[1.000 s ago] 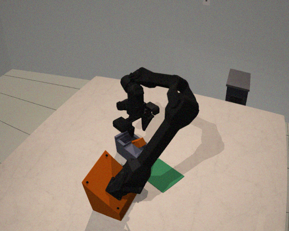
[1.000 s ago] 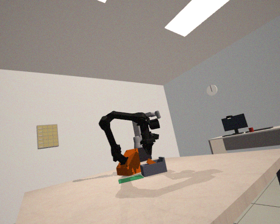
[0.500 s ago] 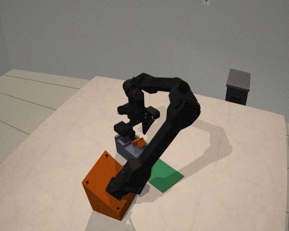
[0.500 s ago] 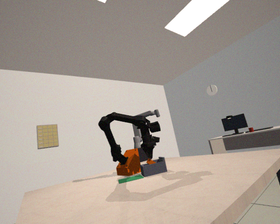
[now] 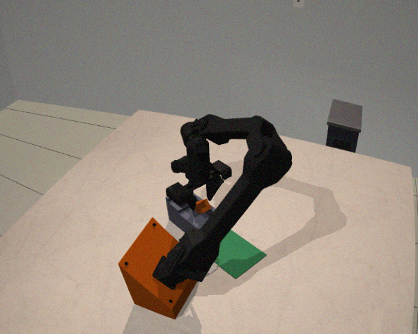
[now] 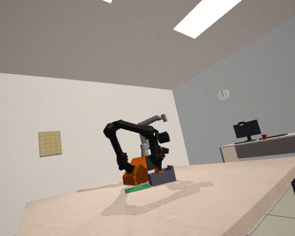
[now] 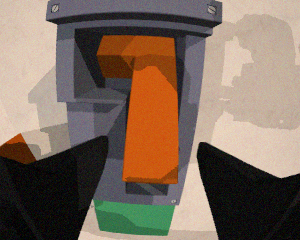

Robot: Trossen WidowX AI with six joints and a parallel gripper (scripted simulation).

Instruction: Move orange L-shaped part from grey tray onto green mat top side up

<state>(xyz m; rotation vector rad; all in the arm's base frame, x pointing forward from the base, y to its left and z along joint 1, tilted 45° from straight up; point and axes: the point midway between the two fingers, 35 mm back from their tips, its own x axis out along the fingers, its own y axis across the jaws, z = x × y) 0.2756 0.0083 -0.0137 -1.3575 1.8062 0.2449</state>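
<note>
My gripper tip is now 4 cm to the right of the orange L-shaped part and 4 cm above it. The rest, counted from my gripper tip: green mat (12 cm to the right, 9 cm below, 9 cm behind).
</note>
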